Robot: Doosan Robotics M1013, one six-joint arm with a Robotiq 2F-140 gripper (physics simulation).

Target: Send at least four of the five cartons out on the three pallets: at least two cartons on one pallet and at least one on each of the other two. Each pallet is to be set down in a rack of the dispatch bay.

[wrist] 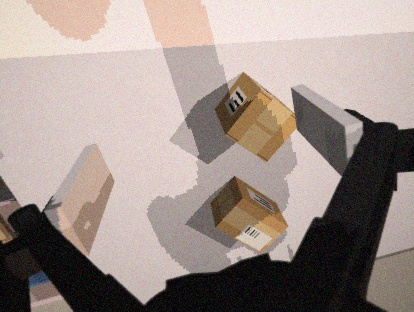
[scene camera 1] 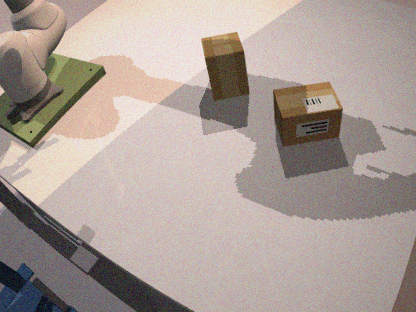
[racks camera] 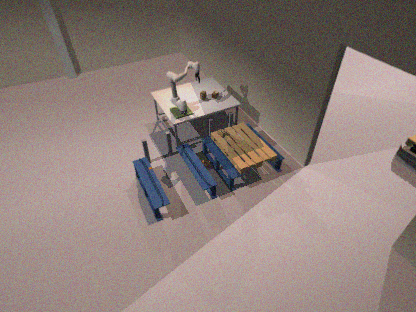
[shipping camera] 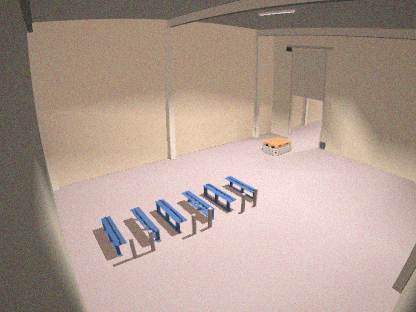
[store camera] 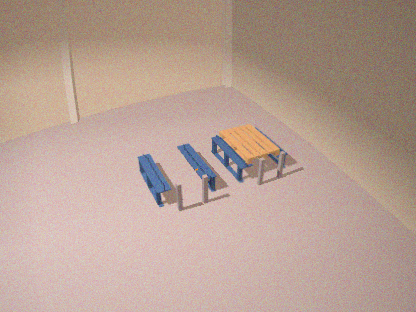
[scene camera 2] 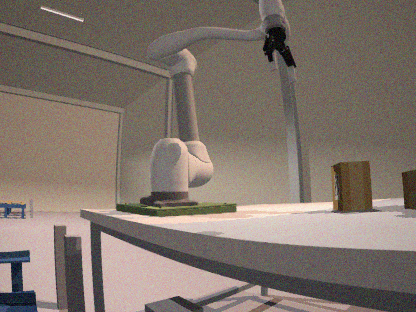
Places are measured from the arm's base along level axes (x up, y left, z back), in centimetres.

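Pixels of known places: gripper, fingertip midpoint: (wrist: 198, 136) (racks camera: 197, 81) (scene camera 2: 283, 76); arm's base at its link origin: (scene camera 1: 35, 98) (racks camera: 183, 111) (scene camera 2: 169, 205).
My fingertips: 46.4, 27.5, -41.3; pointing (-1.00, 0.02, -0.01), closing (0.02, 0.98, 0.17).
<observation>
Ahead of a thing's pixels: the offset from my fingertips to its middle, as dx, dy, dz. Level surfaces: height alone.
A tall carton {-42.0, +13.8, -14.7} (scene camera 1: 226, 70) (scene camera 2: 354, 187) (racks camera: 203, 95) (wrist: 260, 127) and a lower, labelled carton {-44.6, +12.3, -42.6} (scene camera 1: 307, 115) (scene camera 2: 410, 190) (racks camera: 215, 94) (wrist: 250, 215) stand apart on the white table {dx -49.7} (scene camera 1: 175, 225) (racks camera: 165, 95). My gripper (scene camera 2: 283, 72) (racks camera: 198, 79) (wrist: 198, 136) is open, high above the table, with no carton between its fingers. A wooden pallet (racks camera: 248, 161) rests in a blue rack beside the table. A second pallet (store camera: 265, 151) rests in a rack in the store camera. A third, orange pallet (shipping camera: 280, 142) rides on a low vehicle near the doorway; its load is too small to tell.
The neighbouring blue rack (racks camera: 150, 185) by the table holds no pallet. The dispatch bay's blue racks (shipping camera: 170, 215) hold no pallets. Short grey posts (shipping camera: 209, 218) (store camera: 204, 189) stand at rack ends. The arm's green base plate (scene camera 1: 75, 90) (scene camera 2: 215, 207) is on the table.
</observation>
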